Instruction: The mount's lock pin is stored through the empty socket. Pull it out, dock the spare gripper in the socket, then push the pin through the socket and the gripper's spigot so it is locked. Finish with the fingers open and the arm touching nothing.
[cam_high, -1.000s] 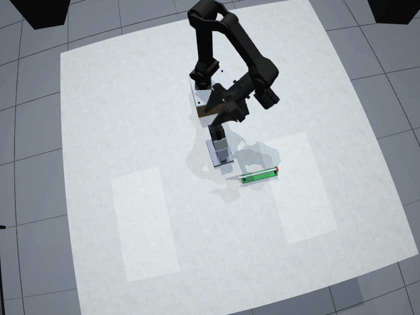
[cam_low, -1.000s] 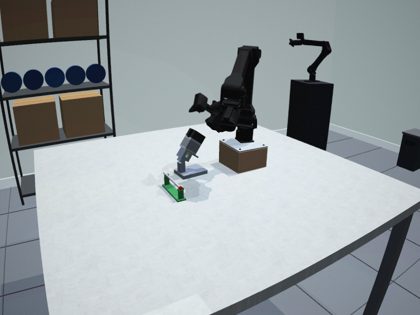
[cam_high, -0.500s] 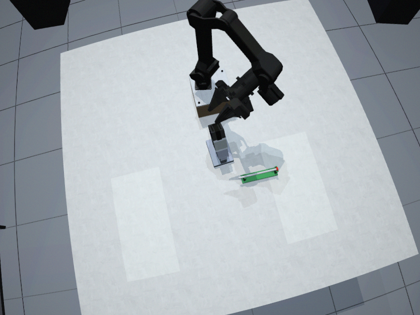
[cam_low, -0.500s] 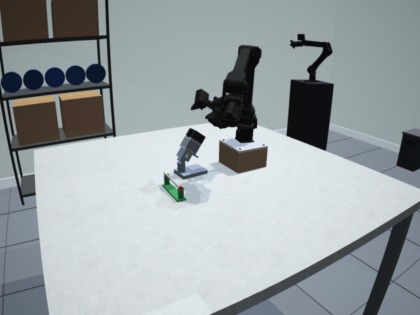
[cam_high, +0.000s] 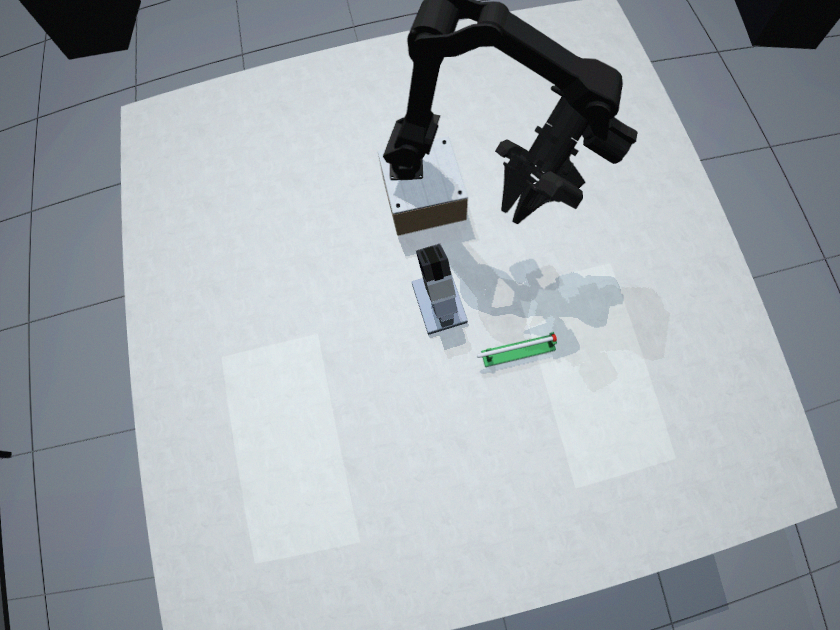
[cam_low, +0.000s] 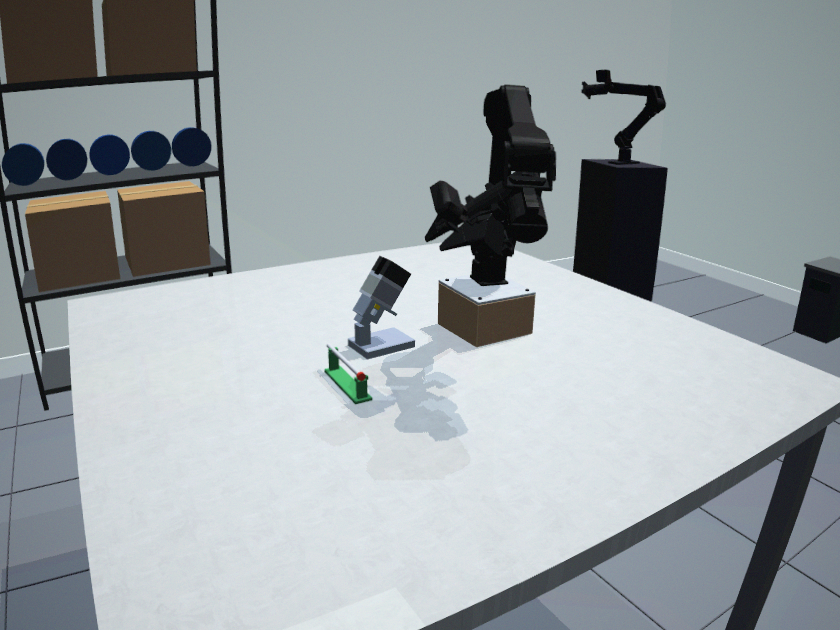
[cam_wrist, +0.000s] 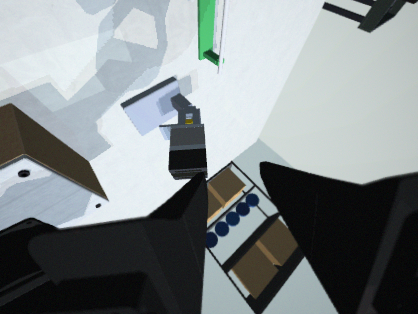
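My gripper tip is 21 cm above the green rack, 16 cm short of it and 3 cm to the right of it. Also, from my gripper tip: grey mount 18 cm below, 11 cm to the right, 8 cm ahead; spare gripper 12 cm to the right, 11 cm below, 6 cm ahead.
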